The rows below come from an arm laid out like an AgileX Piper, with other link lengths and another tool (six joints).
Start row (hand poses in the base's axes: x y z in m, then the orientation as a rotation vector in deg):
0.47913 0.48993 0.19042 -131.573 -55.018 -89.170
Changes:
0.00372 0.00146 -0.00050 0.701 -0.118 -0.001
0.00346 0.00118 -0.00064 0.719 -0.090 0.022
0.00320 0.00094 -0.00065 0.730 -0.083 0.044
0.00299 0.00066 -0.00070 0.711 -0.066 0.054
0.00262 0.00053 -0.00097 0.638 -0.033 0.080
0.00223 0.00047 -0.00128 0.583 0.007 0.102
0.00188 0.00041 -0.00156 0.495 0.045 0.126
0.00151 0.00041 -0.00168 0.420 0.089 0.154
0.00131 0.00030 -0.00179 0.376 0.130 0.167
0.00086 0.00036 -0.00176 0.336 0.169 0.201
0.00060 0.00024 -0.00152 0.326 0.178 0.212
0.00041 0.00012 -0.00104 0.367 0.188 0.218
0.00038 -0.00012 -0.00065 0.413 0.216 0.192
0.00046 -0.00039 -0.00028 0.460 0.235 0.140
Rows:
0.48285 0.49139 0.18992 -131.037 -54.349 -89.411
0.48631 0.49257 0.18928 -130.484 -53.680 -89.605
0.48951 0.49351 0.18863 -129.908 -53.022 -89.778
0.49250 0.49417 0.18793 -129.345 -52.390 -89.919
0.49512 0.49470 0.18696 -128.829 -51.849 -89.996
0.49735 0.49517 0.18568 -128.356 -51.374 -90.005
0.49923 0.49558 0.18412 -127.946 -51.000 -89.945
0.50074 0.49599 0.18244 -127.591 -50.716 -89.809
0.50205 0.49629 0.18065 -127.280 -50.477 -89.612
0.50291 0.49665 0.17889 -126.993 -50.299 -89.347
0.50351 0.49689 0.17737 -126.709 -50.139 -89.065
0.50392 0.49701 0.17633 -126.398 -49.943 -88.772
0.50430 0.49689 0.17568 -126.091 -49.669 -88.461
0.50476 0.49650 0.17540 -125.802 -49.295 -88.156

